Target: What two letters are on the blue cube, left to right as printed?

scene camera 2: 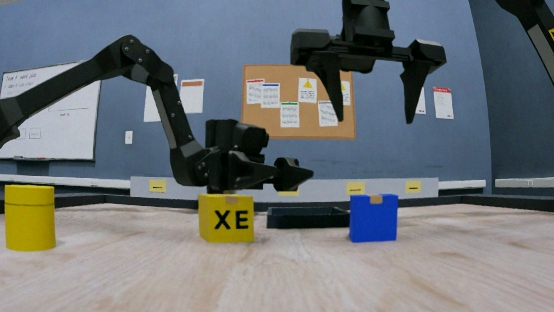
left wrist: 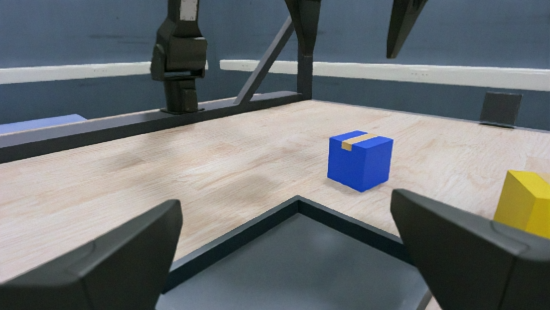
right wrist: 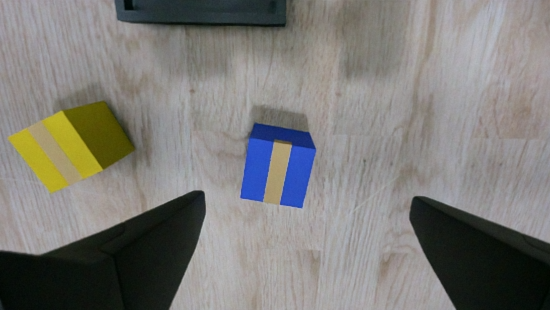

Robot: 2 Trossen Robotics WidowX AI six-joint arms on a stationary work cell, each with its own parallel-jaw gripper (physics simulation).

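Places are measured from the left arm's base along level axes (x right, y ahead, z up), in centimetres.
Pixels of known places: left gripper, fingertip midpoint: [scene camera 2: 295, 172] [left wrist: 286, 204]; right gripper, fingertip midpoint: [scene camera 2: 377, 122] [left wrist: 344, 57] [right wrist: 306, 204]; right arm's base, link origin: [left wrist: 182, 110].
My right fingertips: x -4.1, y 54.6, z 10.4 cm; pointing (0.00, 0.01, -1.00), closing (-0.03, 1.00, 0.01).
For each thing: its top centre in the pictures, then the offset to it from my right fingertips.
- blue cube, top centre: [right wrist: 276, 174] [scene camera 2: 373, 195] [left wrist: 361, 138] dx +2.2, dy -1.2, dz -7.8 cm
- yellow cube, top centre: [right wrist: 55, 154] [scene camera 2: 224, 195] dx +1.4, dy -16.2, dz -7.8 cm
- dark tray, top centre: [left wrist: 299, 269] [scene camera 2: 306, 210] dx -14.0, dy -6.8, dz -10.5 cm
- yellow cylinder, top centre: [scene camera 2: 30, 186] dx +14.9, dy -30.7, dz -7.4 cm
The blue cube [scene camera 2: 373, 222] [left wrist: 345, 165] [right wrist: 300, 175] stands upright on the table, with a tan tape strip across its top. No letters show on the blue faces visible in the three views; its other sides are hidden. My right gripper [scene camera 2: 375, 121] [left wrist: 344, 57] [right wrist: 307, 204] is open and empty, pointing down high above the blue cube. My left gripper [scene camera 2: 294, 173] [left wrist: 286, 204] is open and empty, low above the dark tray, with the blue cube beyond its fingertips in the left wrist view.
A yellow cube [scene camera 2: 207, 220] [left wrist: 515, 200] [right wrist: 100, 135] printed "XE" stands left of the blue cube in the scene view. A dark tray [scene camera 2: 307, 220] [left wrist: 235, 237] [right wrist: 200, 17] lies behind, between the cubes. A yellow cylinder [scene camera 2: 30, 225] stands at the far left.
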